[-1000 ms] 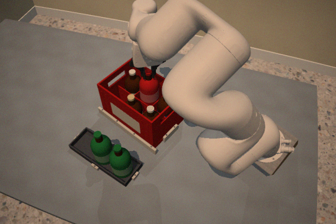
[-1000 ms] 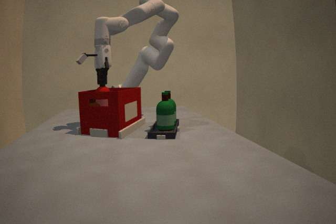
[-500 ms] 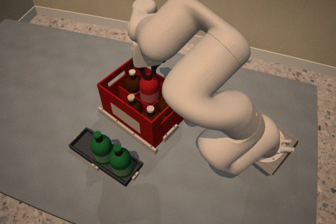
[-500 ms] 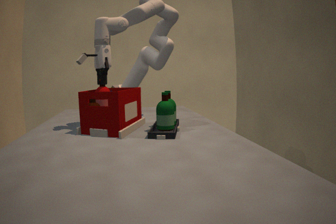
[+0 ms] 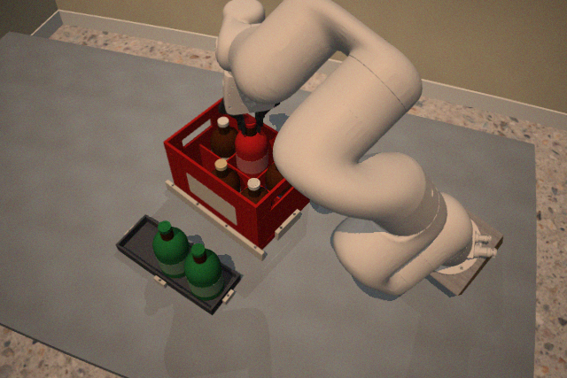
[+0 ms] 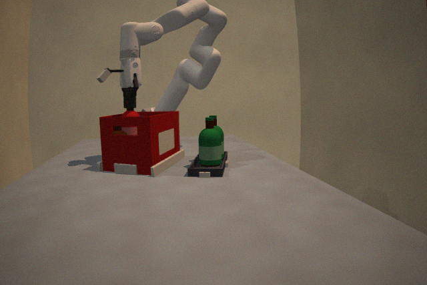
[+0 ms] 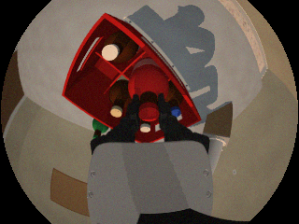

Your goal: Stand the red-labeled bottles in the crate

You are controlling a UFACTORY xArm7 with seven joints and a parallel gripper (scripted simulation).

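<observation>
The red-labeled bottle is 70 mm below my hand. Also, from my hand: tray 270 mm to the left, 200 mm below, 80 mm ahead; then crate 130 mm below, 40 mm to the left, 20 mm ahead.
</observation>
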